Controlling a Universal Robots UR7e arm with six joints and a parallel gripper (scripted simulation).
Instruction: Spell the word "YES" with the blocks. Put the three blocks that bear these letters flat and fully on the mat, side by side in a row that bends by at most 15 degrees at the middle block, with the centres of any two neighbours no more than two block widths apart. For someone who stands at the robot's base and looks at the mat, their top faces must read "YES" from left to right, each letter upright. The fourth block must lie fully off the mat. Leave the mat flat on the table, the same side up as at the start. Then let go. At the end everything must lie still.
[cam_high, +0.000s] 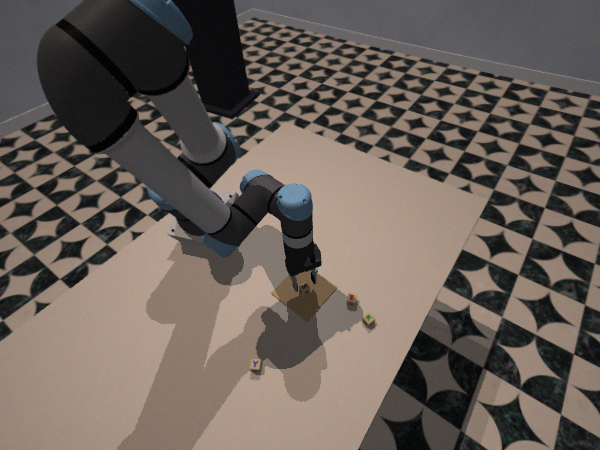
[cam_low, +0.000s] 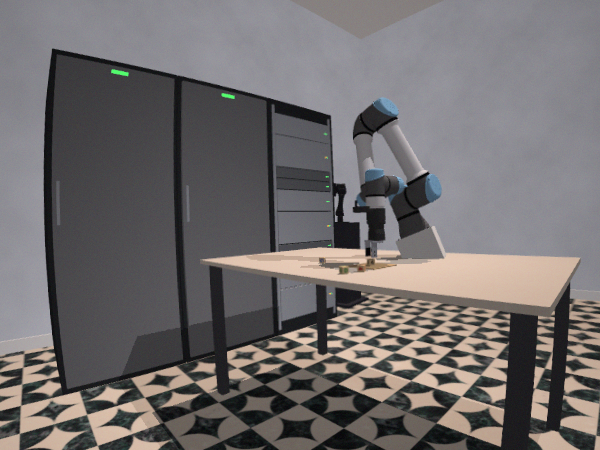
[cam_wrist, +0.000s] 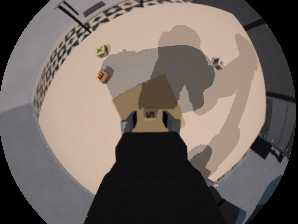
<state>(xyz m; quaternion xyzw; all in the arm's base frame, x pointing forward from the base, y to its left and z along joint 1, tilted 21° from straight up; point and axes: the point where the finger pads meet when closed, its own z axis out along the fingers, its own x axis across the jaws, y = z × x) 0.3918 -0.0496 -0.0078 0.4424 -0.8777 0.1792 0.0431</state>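
Right now the S block is 4 cm below my hand. Round my hand: mat (5 cm below).
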